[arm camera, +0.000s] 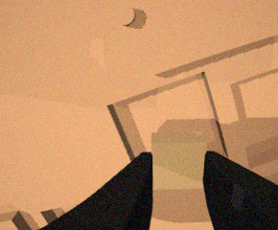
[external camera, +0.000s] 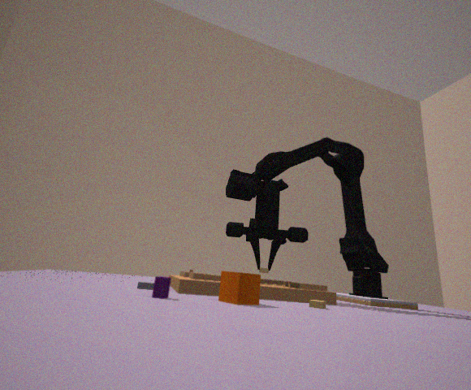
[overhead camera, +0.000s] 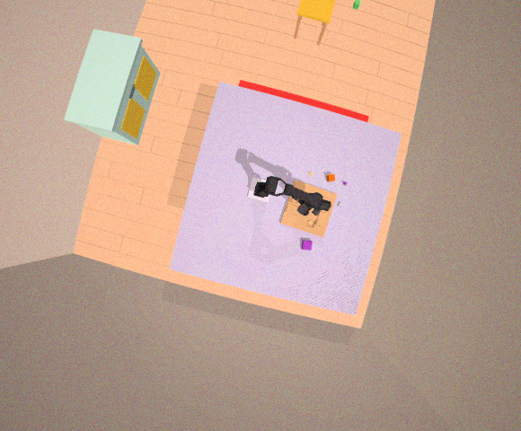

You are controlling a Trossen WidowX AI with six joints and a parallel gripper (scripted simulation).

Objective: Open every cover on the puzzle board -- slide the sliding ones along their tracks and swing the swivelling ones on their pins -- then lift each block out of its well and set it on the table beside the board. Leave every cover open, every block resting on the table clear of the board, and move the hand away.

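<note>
Now: the wooden puzzle board 4 cm ahead of my gripper tip, 3 cm below it and 1 cm to the right of it. Round my gripper tip: grey flat piece (25 cm ahead, 5 cm below, 4 cm to the left); then orange block (20 cm to the left, 15 cm ahead, 3 cm below).
</note>
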